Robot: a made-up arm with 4 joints.
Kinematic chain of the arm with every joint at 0, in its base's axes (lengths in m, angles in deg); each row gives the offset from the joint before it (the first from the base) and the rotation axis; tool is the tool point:
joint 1: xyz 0 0 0.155 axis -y
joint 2: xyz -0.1 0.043 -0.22 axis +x
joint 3: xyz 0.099 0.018 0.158 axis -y
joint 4: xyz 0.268 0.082 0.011 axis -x
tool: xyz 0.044 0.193 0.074
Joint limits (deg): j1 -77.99..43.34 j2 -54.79..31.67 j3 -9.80..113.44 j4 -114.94..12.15
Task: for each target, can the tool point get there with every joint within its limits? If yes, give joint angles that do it. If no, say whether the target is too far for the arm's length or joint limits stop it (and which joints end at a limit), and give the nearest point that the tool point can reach.
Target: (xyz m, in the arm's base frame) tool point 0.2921 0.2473 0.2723
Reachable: yes | joints -11.80 -14.42 11.38 -69.13
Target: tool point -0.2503 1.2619 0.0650
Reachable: no: too far | nearest point -0.1844 0.6048 0.0887 | short by 0.661 m
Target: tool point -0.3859 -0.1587 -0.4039
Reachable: no: joint limits stop it (at a limit: joint 1, joint 2, joint 3) | nearest point -0.2970 -0.1265 0.0153 | short by 0.430 m
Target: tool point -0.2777 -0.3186 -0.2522
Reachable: no: joint limits stop it (at a limit: joint 1, joint 2, joint 3) | nearest point -0.2561 -0.1901 0.0259 | short by 0.307 m
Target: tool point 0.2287 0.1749 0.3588
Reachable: yes | joints -57.82 -6.72 62.90 -77.40
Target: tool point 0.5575 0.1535 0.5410
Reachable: no: joint limits stop it (at a limit: joint 3) | nearest point 0.2978 0.1274 0.3612 | short by 0.317 m
